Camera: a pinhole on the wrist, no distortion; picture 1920 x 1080 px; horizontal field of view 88.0 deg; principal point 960.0 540.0 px. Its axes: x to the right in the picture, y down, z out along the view. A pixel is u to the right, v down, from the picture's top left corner.
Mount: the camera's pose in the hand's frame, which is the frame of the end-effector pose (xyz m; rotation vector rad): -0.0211 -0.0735 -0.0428 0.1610 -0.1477 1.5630
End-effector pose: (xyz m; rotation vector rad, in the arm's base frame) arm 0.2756 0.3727 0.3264 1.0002 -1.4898 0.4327
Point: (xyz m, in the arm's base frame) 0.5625 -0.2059 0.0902
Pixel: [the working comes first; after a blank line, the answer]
In the camera's frame: -0.4595 -0.0176 0.4535

outside the picture
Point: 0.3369 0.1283 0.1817
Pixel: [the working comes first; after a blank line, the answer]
In the camera's frame: -0.1052 0.0293 0.2456

534 659
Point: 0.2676 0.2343 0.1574
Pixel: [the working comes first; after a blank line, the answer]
In the camera's frame: -0.0076 0.0941 0.1917

921 1028
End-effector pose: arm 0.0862 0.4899 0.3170 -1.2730 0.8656 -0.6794
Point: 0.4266 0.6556 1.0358
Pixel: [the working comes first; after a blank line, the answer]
In the camera's frame: -0.5101 0.0650 0.5790

84 652
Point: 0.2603 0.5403 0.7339
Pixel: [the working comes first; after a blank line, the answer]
In the camera's frame: -0.2780 0.0028 0.3064

58 549
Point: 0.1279 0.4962 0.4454
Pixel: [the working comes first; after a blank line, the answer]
In the camera's frame: -0.0341 -0.0150 0.0992

618 390
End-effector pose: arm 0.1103 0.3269 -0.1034 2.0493 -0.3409 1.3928
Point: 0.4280 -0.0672 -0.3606
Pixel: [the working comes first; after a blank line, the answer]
In the camera's frame: 0.2280 0.1388 0.5524

1370 790
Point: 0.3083 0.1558 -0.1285
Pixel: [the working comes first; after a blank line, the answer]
In the camera's frame: 0.1480 -0.0539 0.2797

1486 348
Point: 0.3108 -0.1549 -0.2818
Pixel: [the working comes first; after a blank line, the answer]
In the camera's frame: 0.3728 0.1267 0.4716

1746 807
